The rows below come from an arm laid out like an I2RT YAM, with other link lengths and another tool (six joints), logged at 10 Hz.
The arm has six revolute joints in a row. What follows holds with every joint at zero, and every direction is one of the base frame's.
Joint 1 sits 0.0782 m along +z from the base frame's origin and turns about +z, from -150 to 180 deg.
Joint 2 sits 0.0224 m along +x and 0.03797 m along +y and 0.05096 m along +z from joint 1 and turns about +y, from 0 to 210 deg.
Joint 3 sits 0.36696 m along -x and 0.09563 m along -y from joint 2 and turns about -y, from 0 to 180 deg.
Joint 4 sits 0.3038 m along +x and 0.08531 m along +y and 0.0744 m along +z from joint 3 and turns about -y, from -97 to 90 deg.
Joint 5 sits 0.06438 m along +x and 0.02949 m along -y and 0.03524 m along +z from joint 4 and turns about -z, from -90 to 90 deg.
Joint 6 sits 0.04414 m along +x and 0.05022 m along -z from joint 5 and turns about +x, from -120 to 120 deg.
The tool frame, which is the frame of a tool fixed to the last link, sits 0.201 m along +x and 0.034 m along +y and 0.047 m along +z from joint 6; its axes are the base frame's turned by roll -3.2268, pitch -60.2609 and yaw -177.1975 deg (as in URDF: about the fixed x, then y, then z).
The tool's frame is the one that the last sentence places.
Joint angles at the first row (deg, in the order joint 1, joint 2, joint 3, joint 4, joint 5, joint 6):
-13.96 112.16 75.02 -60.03 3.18 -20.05
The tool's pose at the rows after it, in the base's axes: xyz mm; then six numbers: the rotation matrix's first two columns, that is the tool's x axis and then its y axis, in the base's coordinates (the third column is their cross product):
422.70 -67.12 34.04 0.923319 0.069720 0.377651 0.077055 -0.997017 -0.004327
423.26 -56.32 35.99 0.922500 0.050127 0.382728 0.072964 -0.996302 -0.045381
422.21 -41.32 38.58 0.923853 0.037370 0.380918 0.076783 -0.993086 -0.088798
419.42 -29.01 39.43 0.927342 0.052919 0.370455 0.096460 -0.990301 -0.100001
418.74 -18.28 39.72 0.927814 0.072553 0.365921 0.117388 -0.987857 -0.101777
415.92 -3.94 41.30 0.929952 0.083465 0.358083 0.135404 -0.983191 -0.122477
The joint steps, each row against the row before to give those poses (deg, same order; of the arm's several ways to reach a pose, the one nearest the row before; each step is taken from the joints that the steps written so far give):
-0.02 0.00 0.00 -0.04 -1.05 0.17
0.07 0.00 0.00 -0.42 -2.36 0.00
0.57 0.00 0.00 -0.81 -2.38 0.00
1.31 0.00 0.00 -0.78 -0.44 0.04
1.42 0.00 0.03 -0.31 -0.04 0.18
1.29 0.00 0.00 -0.77 -1.03 0.00

